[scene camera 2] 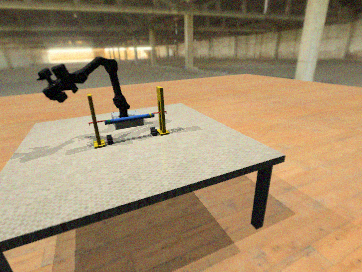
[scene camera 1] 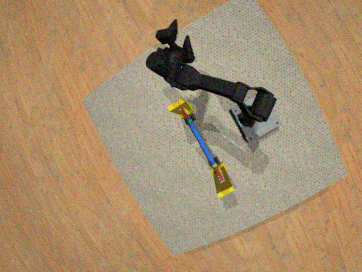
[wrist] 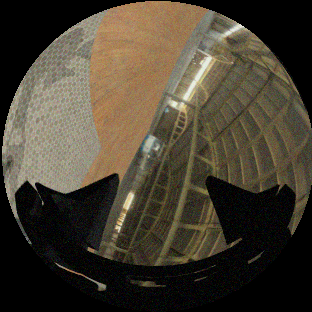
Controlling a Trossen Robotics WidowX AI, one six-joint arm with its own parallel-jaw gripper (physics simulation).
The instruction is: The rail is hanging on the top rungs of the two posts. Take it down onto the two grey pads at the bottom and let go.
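Seen in the pictures: gripper, fingertip midpoint: (scene camera 2: 42,87) (scene camera 1: 182,28) (wrist: 164,179); arm's base, link origin: (scene camera 2: 123,116) (scene camera 1: 245,117).
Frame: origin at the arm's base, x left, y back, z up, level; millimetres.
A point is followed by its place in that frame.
The blue rail (scene camera 1: 202,142) @(x -22, y -254, z 69 mm) (scene camera 2: 131,118) @(x -14, y -272, z 60 mm), with a green band near one end and thin red ends, hangs level between the two yellow posts, well above the table. One post (scene camera 1: 176,106) @(x -210, y -246, z 225 mm) (scene camera 2: 93,117) @(x -222, y -278, z 106 mm) is by the green-banded end, the other post (scene camera 1: 223,186) @(x 172, y -275, z 188 mm) (scene camera 2: 160,107) @(x 167, y -302, z 106 mm) by the other end. Two small dark blocks, seemingly the pads (scene camera 2: 110,139) @(x -155, y -276, z -43 mm) (scene camera 2: 153,131) @(x 109, y -298, z -43 mm), are low beside the post feet, below the rail. My gripper (scene camera 1: 181,30) @(x -434, y -57, z 266 mm) (scene camera 2: 44,84) @(x -434, y -57, z 266 mm) (wrist: 164,179) @(x -434, y -57, z 266 mm) is open and empty, raised and away from the rail, past the green-banded end. The rail does not show in the wrist view.
The arm's grey base plate (scene camera 1: 265,125) @(x 98, y 69, z -7 mm) stands beside the rail on the patterned table top (scene camera 1: 135,150) @(x -197, y -644, z -75 mm) (scene camera 2: 150,175) @(x -73, y -712, z -74 mm). The arm's links reach up and over from the base, beyond the post by the green band. The table's dark front edge (scene camera 2: 150,201) @(x -125, y -843, z -98 mm) shows in scene camera 2.
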